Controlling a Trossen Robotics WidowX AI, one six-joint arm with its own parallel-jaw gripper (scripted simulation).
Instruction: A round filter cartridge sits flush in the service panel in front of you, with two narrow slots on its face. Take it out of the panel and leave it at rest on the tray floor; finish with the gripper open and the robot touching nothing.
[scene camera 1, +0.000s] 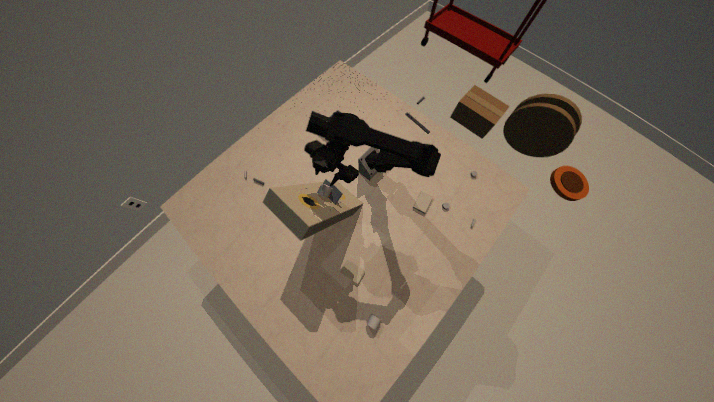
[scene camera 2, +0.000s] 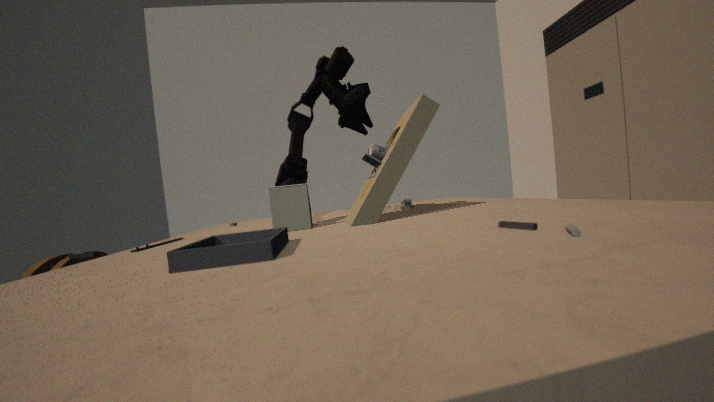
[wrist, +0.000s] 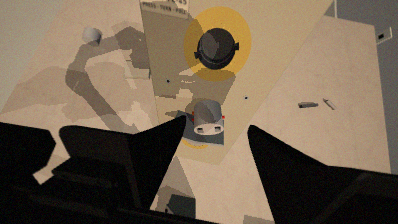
Labels:
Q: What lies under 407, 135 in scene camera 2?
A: A beige service panel.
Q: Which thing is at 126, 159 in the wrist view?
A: The gripper.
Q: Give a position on a beige service panel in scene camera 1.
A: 305, 212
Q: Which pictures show the gripper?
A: Scene camera 1, scene camera 2 and the wrist view: all of them.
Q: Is the gripper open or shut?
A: Open.

